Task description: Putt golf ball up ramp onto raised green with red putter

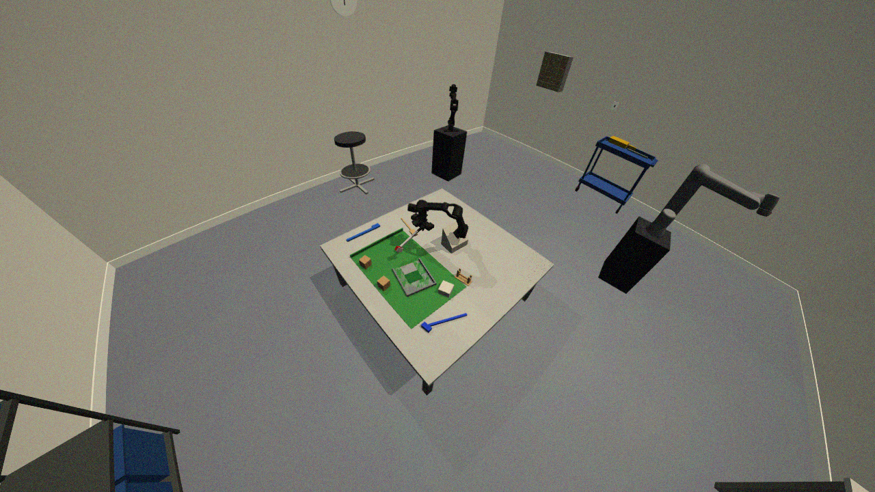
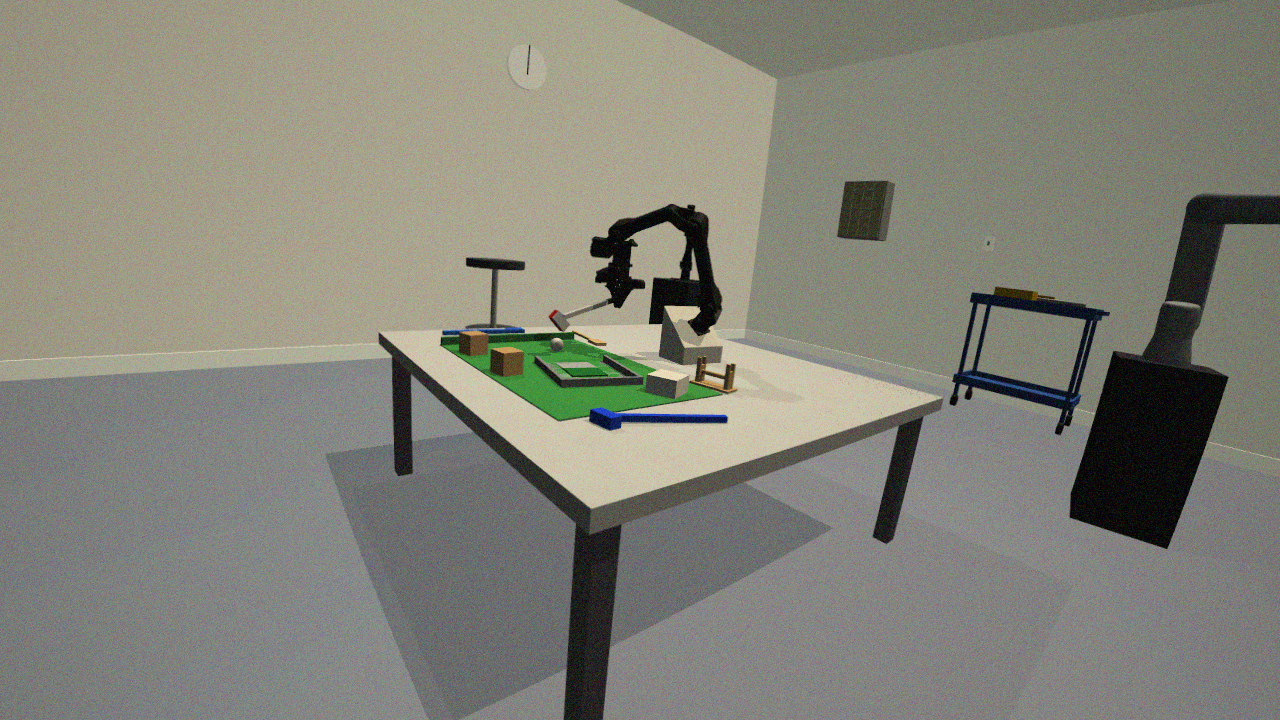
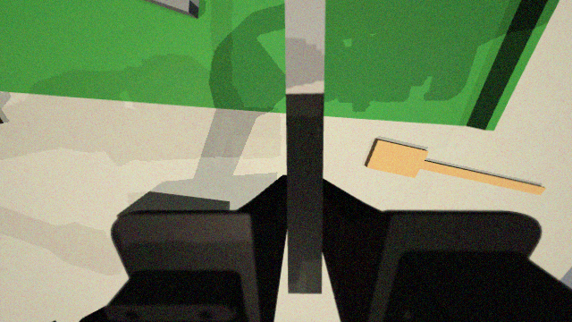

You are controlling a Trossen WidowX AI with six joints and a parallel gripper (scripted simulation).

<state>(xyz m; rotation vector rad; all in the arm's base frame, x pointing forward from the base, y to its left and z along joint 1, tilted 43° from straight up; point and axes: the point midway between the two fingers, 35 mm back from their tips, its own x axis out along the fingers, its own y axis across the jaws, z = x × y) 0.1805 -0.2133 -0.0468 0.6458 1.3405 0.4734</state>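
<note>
My gripper tip is 12 cm short of the red putter. The rest, counted from my gripper tip: small wooden gate: 5 cm ahead, 44 cm to the left, 11 cm below; then green mat: 28 cm ahead, 10 cm to the left, 15 cm below; then white golf ball: 18 cm ahead, 8 cm to the right, 12 cm below.
</note>
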